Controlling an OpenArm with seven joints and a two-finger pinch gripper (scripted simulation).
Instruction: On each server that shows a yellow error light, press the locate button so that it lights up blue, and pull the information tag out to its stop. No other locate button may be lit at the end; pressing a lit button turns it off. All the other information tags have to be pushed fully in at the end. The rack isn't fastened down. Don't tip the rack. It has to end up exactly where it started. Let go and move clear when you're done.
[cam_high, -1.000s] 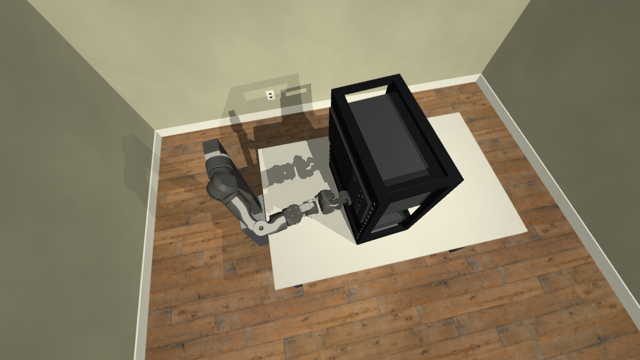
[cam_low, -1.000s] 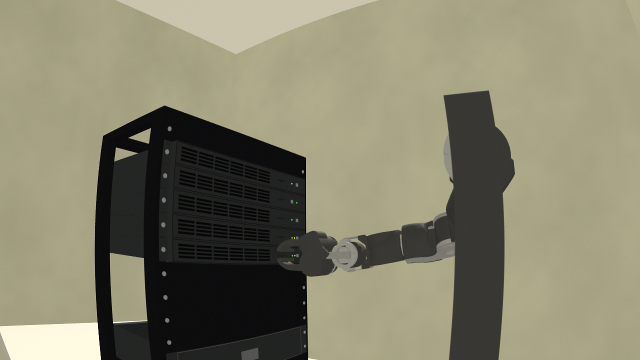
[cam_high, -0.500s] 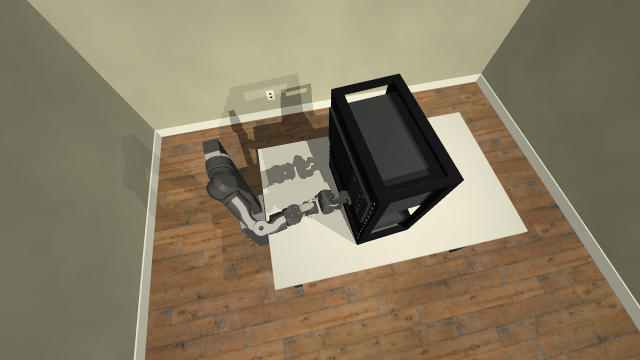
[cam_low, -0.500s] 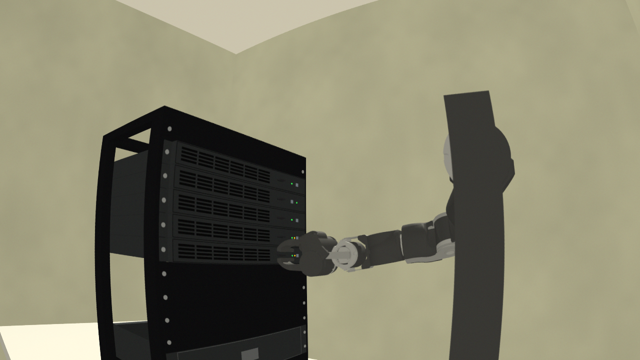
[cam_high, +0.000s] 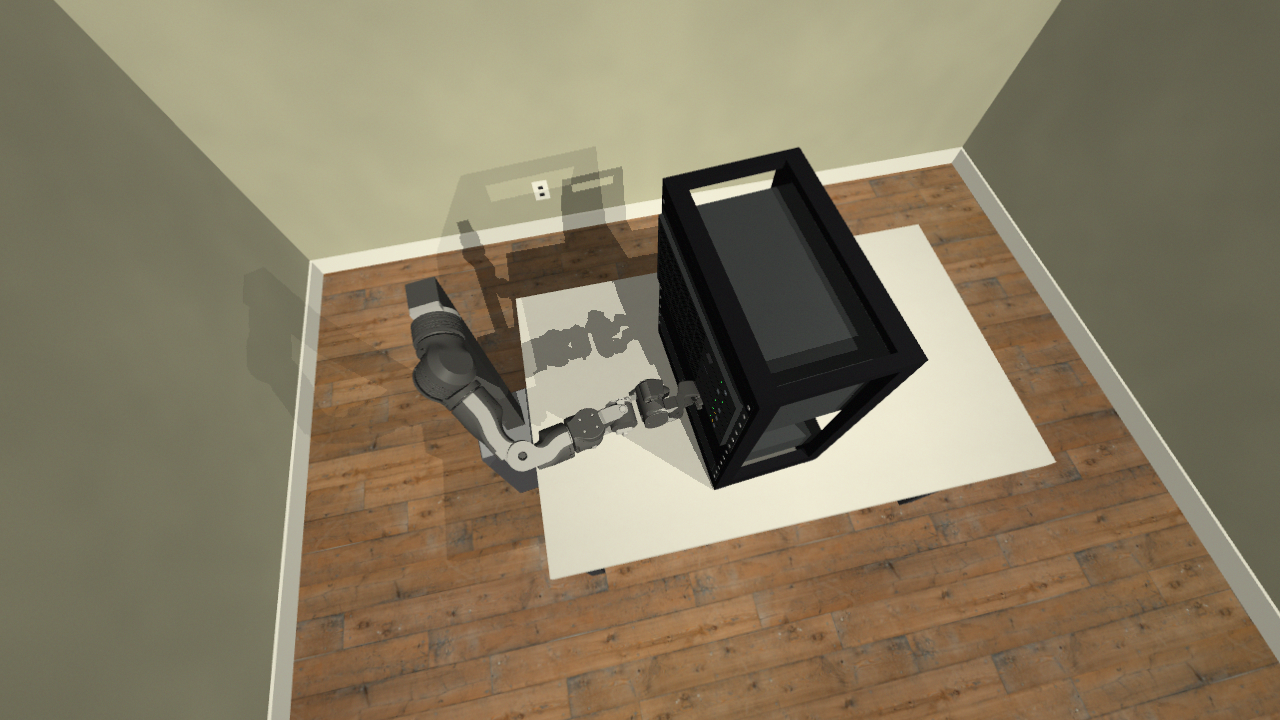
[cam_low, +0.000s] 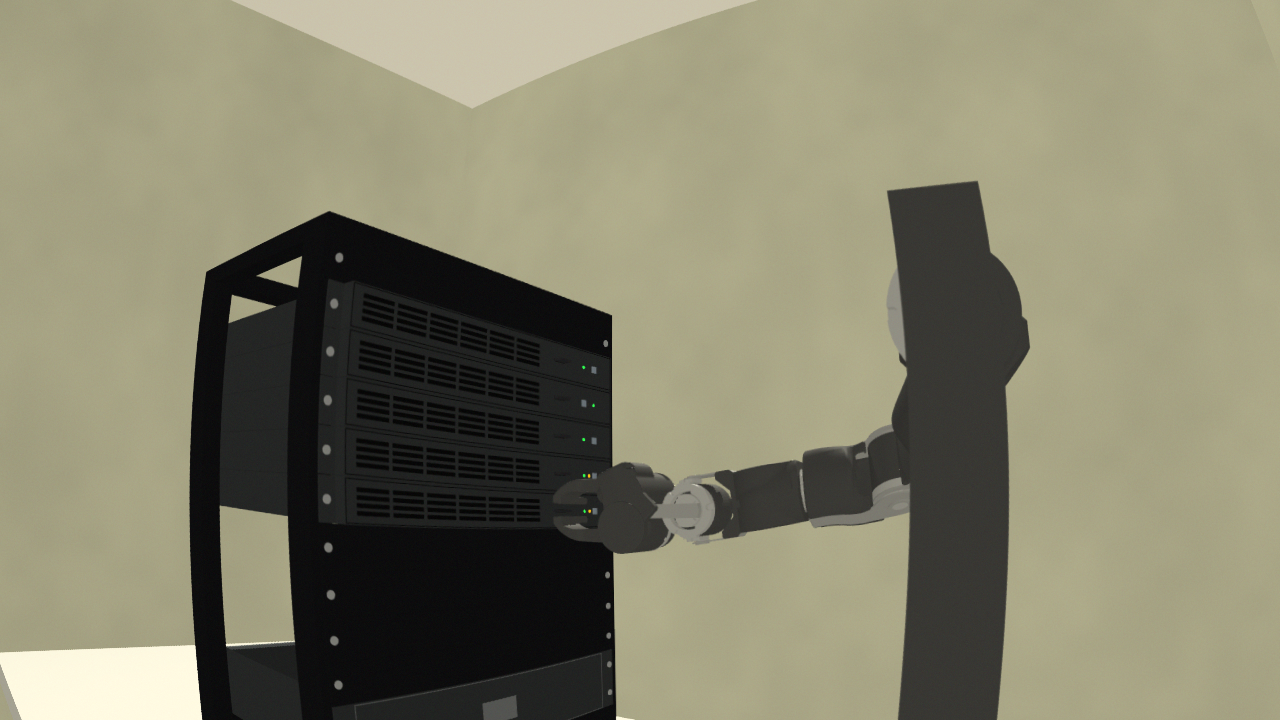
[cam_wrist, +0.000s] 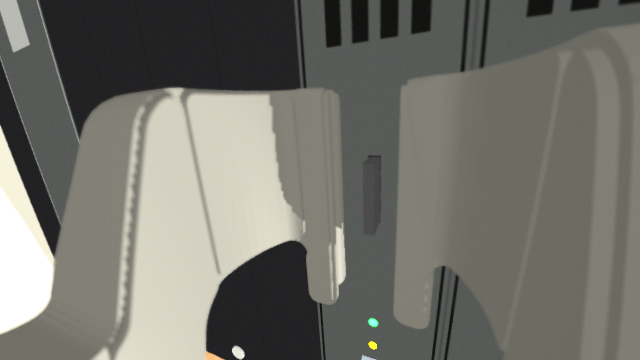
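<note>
Right now my hand is 5 cm short of the pale information tag.
</note>
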